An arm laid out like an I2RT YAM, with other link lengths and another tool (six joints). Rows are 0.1 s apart.
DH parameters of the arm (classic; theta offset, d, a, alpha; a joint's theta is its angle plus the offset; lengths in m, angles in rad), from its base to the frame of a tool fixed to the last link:
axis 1: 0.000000 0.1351 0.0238 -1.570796
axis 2: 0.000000 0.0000 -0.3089 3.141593
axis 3: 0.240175 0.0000 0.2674 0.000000
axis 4: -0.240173 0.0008 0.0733 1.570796
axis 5: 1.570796 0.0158 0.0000 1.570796
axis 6: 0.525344 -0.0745 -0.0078 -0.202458
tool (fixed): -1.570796 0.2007 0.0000 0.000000
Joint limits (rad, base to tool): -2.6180..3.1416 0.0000..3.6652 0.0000..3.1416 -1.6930..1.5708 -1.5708..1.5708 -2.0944..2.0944
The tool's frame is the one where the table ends.
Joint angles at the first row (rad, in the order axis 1, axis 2, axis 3, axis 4, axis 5, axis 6):
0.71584 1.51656 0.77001 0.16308 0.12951 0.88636
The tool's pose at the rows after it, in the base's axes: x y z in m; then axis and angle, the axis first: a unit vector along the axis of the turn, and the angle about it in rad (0 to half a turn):
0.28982 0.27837 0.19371 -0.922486 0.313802 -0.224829 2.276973
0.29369 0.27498 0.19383 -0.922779 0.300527 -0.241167 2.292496
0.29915 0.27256 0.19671 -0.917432 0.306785 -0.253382 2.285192
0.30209 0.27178 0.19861 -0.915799 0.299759 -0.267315 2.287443
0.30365 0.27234 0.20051 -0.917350 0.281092 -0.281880 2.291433
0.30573 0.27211 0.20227 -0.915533 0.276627 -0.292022 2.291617
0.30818 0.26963 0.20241 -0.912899 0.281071 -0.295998 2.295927
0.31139 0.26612 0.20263 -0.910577 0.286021 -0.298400 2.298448
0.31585 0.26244 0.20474 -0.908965 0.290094 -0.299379 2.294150
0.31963 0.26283 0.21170 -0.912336 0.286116 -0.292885 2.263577
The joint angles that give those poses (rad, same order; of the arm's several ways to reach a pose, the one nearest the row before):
0.70515 1.51657 0.77001 0.17873 0.12989 0.87110
0.69563 1.51653 0.77000 0.18938 0.13982 0.82876
0.68608 1.51657 0.77001 0.20811 0.15164 0.82875
0.68379 1.51654 0.77001 0.22525 0.16346 0.80625
0.68380 1.51654 0.76999 0.24586 0.16690 0.76467
0.68301 1.51656 0.77000 0.25999 0.17565 0.75016
0.67656 1.51655 0.77001 0.26111 0.18216 0.75018
0.66472 1.51658 0.77040 0.26152 0.18139 0.75017
0.64718 1.51655 0.77574 0.26072 0.16919 0.74941
0.62849 1.51655 0.79175 0.26073 0.12380 0.74980

